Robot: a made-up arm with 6 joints.
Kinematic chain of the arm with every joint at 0, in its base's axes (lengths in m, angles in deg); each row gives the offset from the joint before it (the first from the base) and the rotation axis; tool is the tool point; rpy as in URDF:
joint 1: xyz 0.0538 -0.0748 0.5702 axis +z
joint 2: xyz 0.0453 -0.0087 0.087 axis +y
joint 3: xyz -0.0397 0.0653 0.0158 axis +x
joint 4: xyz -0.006 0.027 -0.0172 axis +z
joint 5: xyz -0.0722 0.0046 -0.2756 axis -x
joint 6: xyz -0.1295 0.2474 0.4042 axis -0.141 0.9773 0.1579
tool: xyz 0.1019 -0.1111 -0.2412 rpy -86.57 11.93 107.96
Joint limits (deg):
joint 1: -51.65..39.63
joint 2: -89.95..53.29
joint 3: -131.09..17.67
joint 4: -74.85..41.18
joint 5: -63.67..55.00
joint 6: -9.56..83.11
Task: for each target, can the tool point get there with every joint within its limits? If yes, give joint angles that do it. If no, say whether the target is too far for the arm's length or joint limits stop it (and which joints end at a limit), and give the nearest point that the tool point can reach.
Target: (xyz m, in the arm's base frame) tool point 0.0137 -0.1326 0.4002
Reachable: yes | joints -41.46 -59.75 -102.02 -26.63 -36.74 31.04
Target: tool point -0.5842 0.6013 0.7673
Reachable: no: joint limits stop it (at a limit: joint 2, joint 3, joint 5, joint 6) | nearest point -0.3510 0.3542 0.7295 | short by 0.342 m
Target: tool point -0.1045 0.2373 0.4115
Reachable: yes | joints 17.90 -51.79 -4.88 -53.68 -27.82 63.97
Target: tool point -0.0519 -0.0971 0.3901
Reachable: yes | joints -4.96 -36.72 -85.98 -26.96 -39.98 39.48
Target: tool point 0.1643 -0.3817 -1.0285
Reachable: no: too far | nearest point 0.1369 -0.1755 0.1129 | short by 1.160 m
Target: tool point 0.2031 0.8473 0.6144
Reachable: no: joint limits stop it (at a limit: joint 2, joint 5, joint 6) | nearest point 0.1499 0.5188 0.6133 | short by 0.333 m
